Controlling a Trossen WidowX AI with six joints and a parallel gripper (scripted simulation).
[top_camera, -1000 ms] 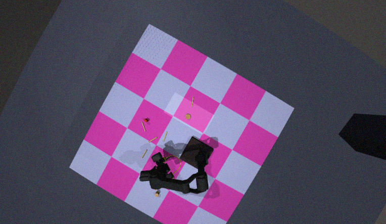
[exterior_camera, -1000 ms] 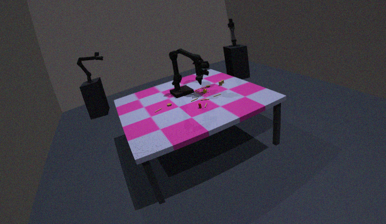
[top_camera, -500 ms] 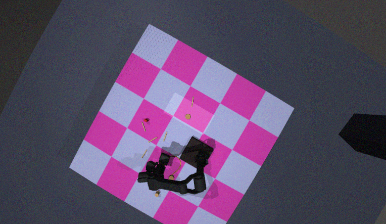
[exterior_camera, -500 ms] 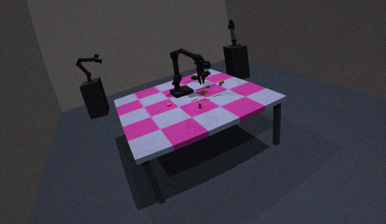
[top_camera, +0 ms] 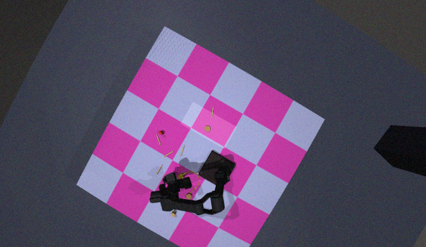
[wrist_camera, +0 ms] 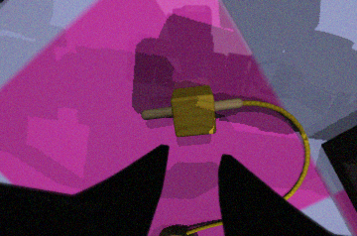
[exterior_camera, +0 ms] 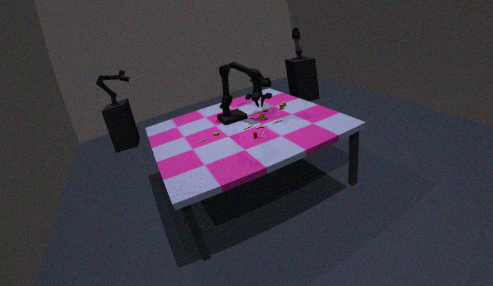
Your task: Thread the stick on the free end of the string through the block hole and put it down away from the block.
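The yellow wooden block lies 70 mm below my gripper tip. Round my gripper tip: round wooden button: 130 mm behind, 80 mm to the left, 80 mm below; then red object: 290 mm ahead, 140 mm to the right, 70 mm below; then thin wooden stick: 70 mm below, 10 mm to the right, 10 mm behind.
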